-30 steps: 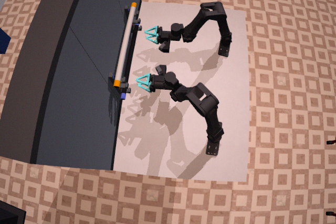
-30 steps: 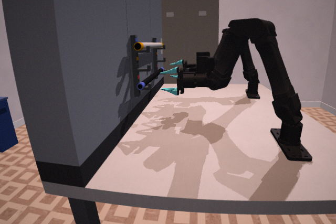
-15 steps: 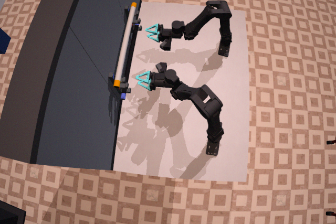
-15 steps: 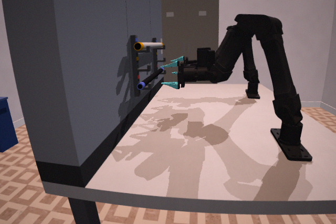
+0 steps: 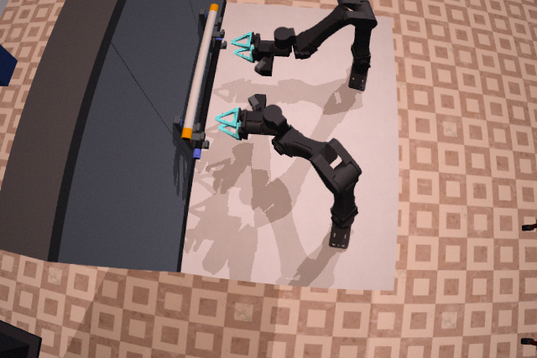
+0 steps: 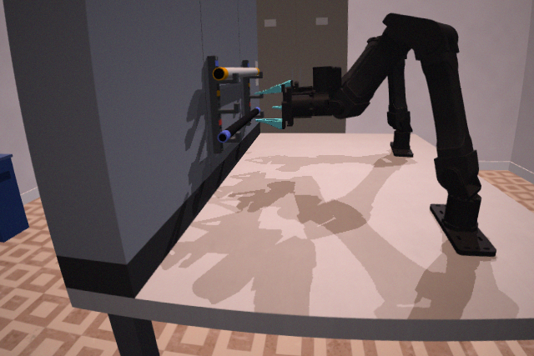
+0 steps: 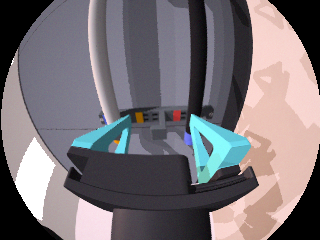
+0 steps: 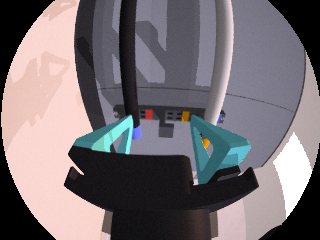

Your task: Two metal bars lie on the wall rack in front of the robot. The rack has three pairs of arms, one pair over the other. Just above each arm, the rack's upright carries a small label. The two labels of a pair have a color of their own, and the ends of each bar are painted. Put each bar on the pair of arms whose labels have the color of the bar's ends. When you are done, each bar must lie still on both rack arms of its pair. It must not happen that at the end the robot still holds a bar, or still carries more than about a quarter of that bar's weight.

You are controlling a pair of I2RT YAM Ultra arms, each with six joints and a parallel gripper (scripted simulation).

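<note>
Now: left hand 90 mm short of the pale metal bar, 150 mm to the left of it and 90 mm below it. The rest, counted from my left hand: dark metal bar 80 mm ahead, 140 mm to the right, 60 mm below; tall grey wall panel 180 mm ahead, 90 mm to the right, 210 mm above.
My right gripper is now 150 mm to the right of the pale metal bar, 90 mm below it and 70 mm short of it. From my right hand the other things lie so: dark metal bar: 160 mm to the left, 70 mm ahead, 60 mm below; then tall grey wall panel: 210 mm to the left, 210 mm above, 170 mm ahead.
</note>
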